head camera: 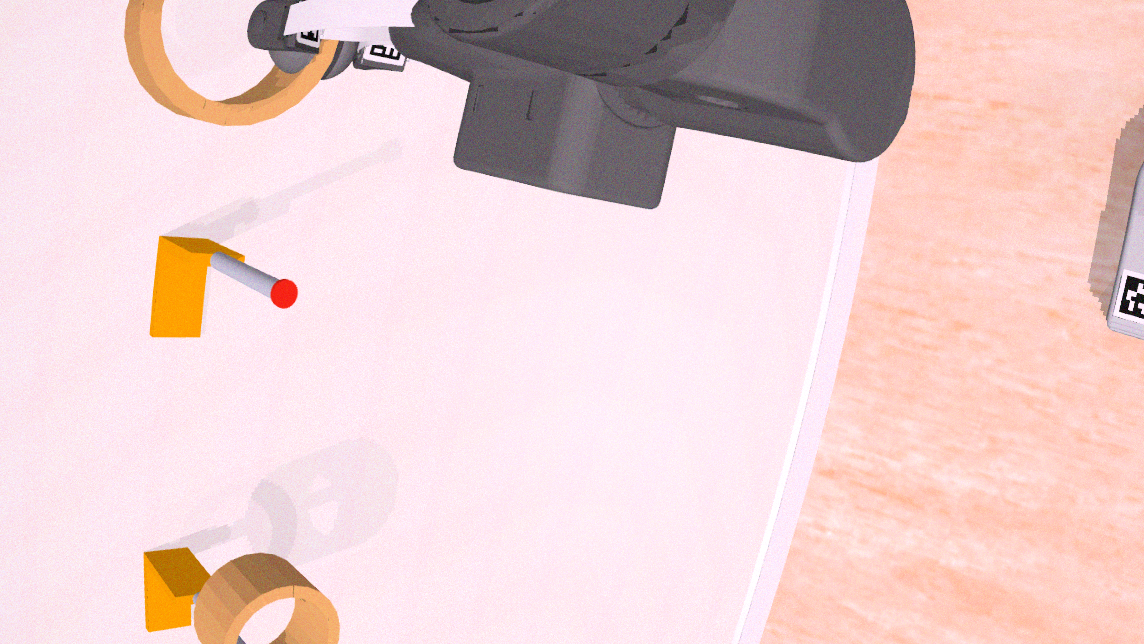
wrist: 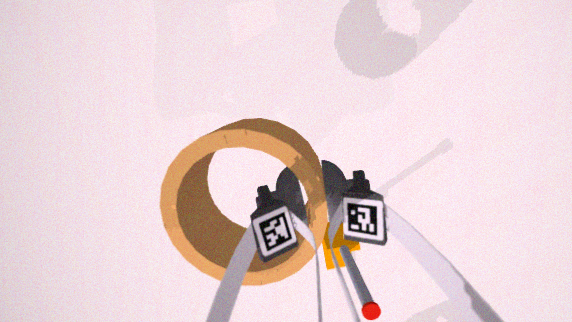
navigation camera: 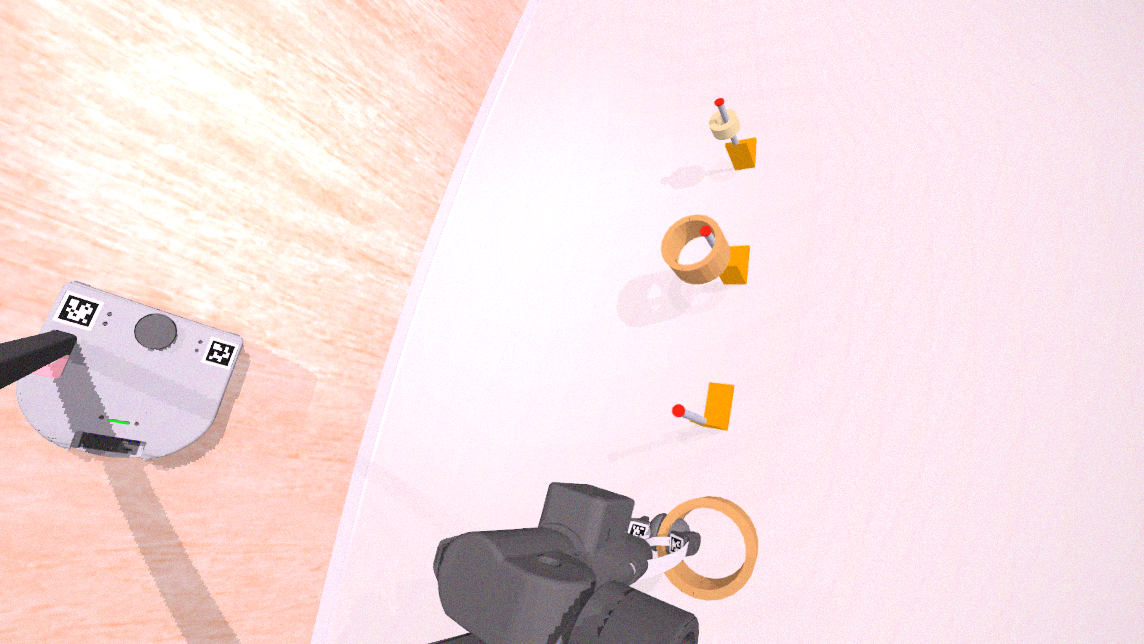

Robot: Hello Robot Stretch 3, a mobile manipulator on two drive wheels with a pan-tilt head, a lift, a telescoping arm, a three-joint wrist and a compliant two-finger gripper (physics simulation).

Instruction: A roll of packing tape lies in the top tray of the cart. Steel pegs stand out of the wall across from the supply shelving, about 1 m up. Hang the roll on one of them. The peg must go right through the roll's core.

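Frame: origin at the robot's base, x down, y ahead, z right, level; millimetres.
Where they show: gripper, fingertip midpoint: (head camera: pixel 298 36) (wrist: pixel 309 184) (navigation camera: pixel 674 533); robot's base, link origin: (navigation camera: pixel 156 329).
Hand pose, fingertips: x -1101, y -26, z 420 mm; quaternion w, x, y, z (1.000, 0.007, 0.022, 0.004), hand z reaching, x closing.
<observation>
Each offset is from my fingertips to the centre of the thing. "pt": to the spot under its first point. Level surfaces: height alone.
My gripper (head camera: pixel 320 60) (navigation camera: pixel 674 534) (wrist: pixel 309 184) is shut on the wall of the tan tape roll @(dx -39, dy +0, dz -2 mm) (head camera: pixel 228 112) (navigation camera: pixel 748 552) (wrist: pixel 170 205), one finger inside the core and one outside. The roll is in front of the wall, its core opening facing the wrist camera. A bare steel peg @(pt dx +30, dy +132, dz +71 mm) (head camera: pixel 248 273) (navigation camera: pixel 692 416) (wrist: pixel 357 277) with a red tip stands out from an orange bracket @(pt dx +33, dy +171, dz +198 mm) (head camera: pixel 177 288) (navigation camera: pixel 718 404). In the wrist view the peg is right of and below the roll, apart from it. The cart does not show.
A similar tan roll @(dx +67, dy +386, dz +77 mm) (head camera: pixel 264 569) (navigation camera: pixel 704 268) hangs on the neighbouring peg. A small cream roll @(dx +42, dy +636, dz +71 mm) (navigation camera: pixel 724 128) hangs on a farther peg. My base (navigation camera: pixel 152 376) (head camera: pixel 1132 264) is on the wood floor @(dx +1100 mm) (navigation camera: pixel 264 200). A skirting strip (head camera: pixel 824 336) runs along the wall's foot.
</observation>
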